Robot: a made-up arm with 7 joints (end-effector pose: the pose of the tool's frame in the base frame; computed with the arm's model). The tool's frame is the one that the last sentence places. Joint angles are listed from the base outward.
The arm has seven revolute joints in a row. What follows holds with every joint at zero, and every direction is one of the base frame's.
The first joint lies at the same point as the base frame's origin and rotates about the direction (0, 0.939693, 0.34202), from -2.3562 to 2.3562 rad.
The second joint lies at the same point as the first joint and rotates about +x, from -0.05 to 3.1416 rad.
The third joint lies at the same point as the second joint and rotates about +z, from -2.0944 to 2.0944 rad.
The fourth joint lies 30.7 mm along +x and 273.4 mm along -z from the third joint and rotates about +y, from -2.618 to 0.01 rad.
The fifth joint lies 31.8 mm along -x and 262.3 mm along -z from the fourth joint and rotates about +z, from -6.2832 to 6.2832 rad.
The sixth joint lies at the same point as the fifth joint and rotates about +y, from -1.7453 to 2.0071 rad.
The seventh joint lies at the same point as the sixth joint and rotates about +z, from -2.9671 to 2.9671 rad.
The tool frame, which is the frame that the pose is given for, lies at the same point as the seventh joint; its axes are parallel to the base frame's.
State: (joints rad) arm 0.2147 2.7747 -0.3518 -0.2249 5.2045 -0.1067 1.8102
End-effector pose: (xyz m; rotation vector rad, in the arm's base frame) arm 0.1368 0.2181 0.4739 2.4661 -0.3474 -0.3761
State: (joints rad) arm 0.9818 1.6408 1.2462 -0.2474 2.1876 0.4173 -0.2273
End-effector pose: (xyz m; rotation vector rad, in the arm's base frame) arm -0.0627 0.5222 0.1193 0.5373 -1.6748 1.4299
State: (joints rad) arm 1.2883 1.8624 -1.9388 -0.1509 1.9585 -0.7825 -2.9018
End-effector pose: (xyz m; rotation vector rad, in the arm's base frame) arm -0.0681 0.5041 0.1779 0.5994 -1.2677 1.8368
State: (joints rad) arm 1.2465 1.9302 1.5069 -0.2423 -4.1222 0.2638 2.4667
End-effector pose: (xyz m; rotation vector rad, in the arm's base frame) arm 0.0659 0.4966 0.1998 1.7199 1.0544 -1.3796
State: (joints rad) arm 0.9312 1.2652 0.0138 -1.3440 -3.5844 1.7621 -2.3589
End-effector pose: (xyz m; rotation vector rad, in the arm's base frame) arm -0.0085 0.3942 -0.2334 -0.9912 -1.0110 -1.0085
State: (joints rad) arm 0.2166 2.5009 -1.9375 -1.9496 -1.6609 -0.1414 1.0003
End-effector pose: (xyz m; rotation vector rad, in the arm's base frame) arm -0.1239 0.3288 0.0286 -0.3950 0.9117 -1.7980
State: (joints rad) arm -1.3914 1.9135 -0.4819 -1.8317 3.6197 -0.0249 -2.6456
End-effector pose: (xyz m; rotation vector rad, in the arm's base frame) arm 0.1810 0.1426 0.2971 0.7718 -2.3567 -0.9859
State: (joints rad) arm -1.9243 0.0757 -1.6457 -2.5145 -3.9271 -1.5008 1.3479
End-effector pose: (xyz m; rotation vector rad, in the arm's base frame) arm 0.0243 -0.2073 -0.0838 -1.8071 0.8382 0.4633
